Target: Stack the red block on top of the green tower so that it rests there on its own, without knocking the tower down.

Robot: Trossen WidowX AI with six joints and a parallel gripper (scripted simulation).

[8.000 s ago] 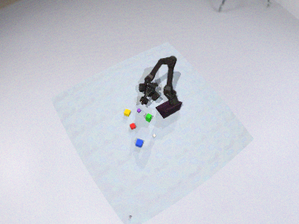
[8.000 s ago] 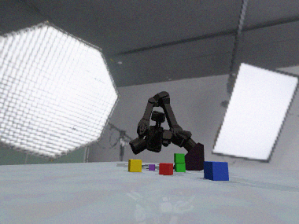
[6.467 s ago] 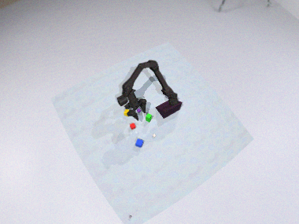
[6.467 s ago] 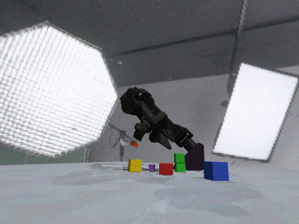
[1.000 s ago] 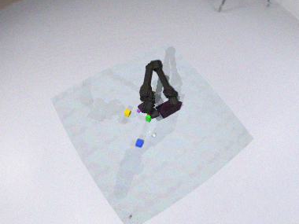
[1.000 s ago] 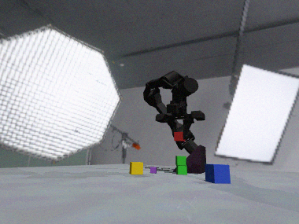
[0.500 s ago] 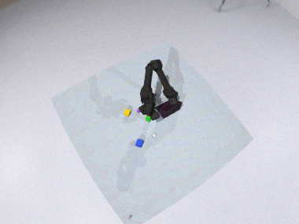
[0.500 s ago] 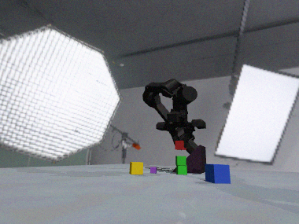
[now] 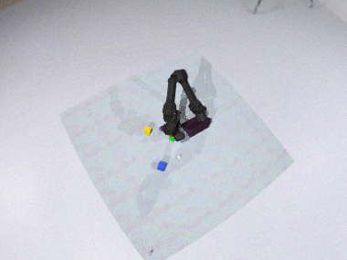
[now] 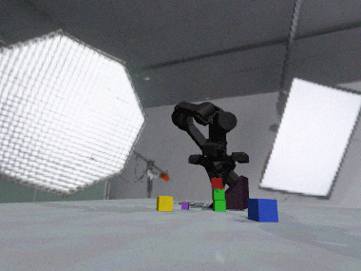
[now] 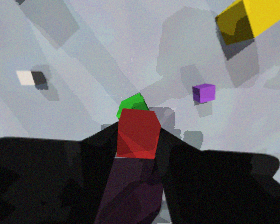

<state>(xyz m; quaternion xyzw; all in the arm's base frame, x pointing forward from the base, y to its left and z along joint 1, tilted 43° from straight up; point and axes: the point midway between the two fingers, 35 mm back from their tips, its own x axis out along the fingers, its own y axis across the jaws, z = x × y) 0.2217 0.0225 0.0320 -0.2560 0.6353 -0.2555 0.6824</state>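
My gripper tip is now 1 cm below the red block. Round my gripper tip: tiny white cube (3 cm ahead, 14 cm to the left, 6 cm below); then yellow block (12 cm ahead, 12 cm to the right, 5 cm below); then small purple block (3 cm ahead, 10 cm to the right, 6 cm below).
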